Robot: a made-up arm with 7 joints.
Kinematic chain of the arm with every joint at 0, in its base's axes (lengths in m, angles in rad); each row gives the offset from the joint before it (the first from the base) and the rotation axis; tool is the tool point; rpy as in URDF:
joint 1: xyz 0 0 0 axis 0.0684 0.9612 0.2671
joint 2: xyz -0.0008 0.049 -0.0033 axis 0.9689 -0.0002 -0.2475
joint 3: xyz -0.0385 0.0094 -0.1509 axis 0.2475 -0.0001 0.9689
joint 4: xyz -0.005 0 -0.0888 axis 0.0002 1 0
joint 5: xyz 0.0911 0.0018 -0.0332 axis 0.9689 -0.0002 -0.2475
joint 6: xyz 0.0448 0 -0.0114 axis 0.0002 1 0
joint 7: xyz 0.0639 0 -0.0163 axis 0.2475 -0.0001 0.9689
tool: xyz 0 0 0 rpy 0 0.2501 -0.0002
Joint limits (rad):
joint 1: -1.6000..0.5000
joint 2: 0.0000..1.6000
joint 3: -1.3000..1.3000
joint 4: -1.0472..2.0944
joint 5: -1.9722..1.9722
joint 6: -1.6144..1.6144
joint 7: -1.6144..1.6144
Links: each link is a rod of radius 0.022 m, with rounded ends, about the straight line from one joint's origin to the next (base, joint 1, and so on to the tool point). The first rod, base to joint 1, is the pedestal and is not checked.
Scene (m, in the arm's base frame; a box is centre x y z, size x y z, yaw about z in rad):
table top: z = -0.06
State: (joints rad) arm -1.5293 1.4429 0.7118 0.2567 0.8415 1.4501 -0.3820
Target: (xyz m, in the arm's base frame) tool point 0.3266 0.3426 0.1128
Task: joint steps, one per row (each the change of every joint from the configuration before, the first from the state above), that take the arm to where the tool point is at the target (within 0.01 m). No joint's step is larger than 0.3 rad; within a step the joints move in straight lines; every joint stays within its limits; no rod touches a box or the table.
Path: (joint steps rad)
1: -0.0236 -0.1474 -0.0942 0.2343 -0.0771 -0.2871 0.0000
2: -0.0235 -0.1474 -0.0942 0.2343 -0.0771 -0.2872 0.0000
3: -0.0236 -0.1473 -0.0941 0.2343 -0.0772 -0.2871 0.0000

